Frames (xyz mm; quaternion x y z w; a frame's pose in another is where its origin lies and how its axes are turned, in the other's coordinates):
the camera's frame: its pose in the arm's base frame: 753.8 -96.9 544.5 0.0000 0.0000 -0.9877 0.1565
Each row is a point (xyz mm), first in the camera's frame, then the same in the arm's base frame.
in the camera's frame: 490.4 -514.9 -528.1
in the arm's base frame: 128.2 241.2 16.4
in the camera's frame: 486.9 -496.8 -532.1
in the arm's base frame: 137.2 225.0 12.4
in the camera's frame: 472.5 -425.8 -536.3
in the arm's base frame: 172.8 162.0 8.2
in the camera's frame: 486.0 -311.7 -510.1
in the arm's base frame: 195.2 49.3 34.4
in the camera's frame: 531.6 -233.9 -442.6
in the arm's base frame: 175.9 -38.8 101.9
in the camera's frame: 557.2 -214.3 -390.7
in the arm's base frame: 157.6 -65.3 153.8
